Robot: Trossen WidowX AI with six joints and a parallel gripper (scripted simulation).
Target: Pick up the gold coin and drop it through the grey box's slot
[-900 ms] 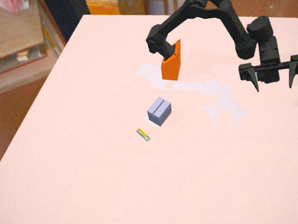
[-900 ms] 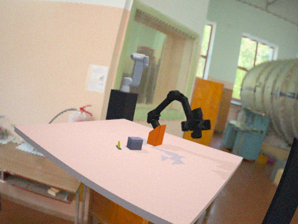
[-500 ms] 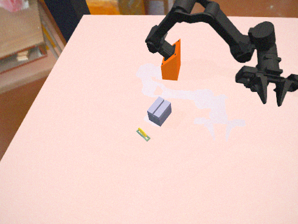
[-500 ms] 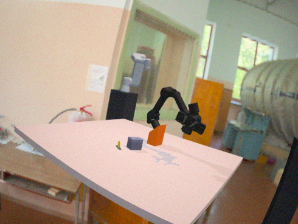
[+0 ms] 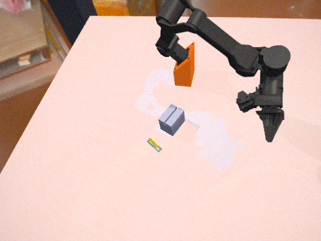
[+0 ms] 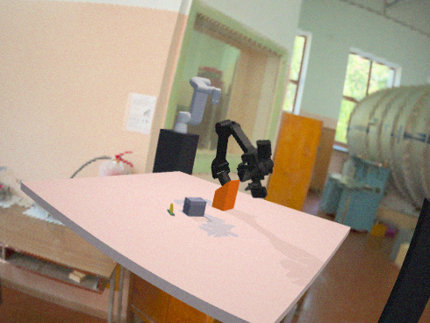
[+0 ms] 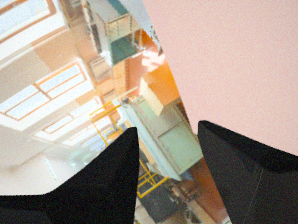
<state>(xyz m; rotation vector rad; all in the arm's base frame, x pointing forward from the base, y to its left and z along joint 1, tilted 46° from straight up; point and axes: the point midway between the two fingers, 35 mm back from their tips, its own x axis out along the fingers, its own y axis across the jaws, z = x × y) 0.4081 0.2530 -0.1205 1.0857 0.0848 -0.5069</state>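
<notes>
The coin lies 350 mm to the right of my gripper tip, 220 mm below it and 80 mm behind it.
</notes>
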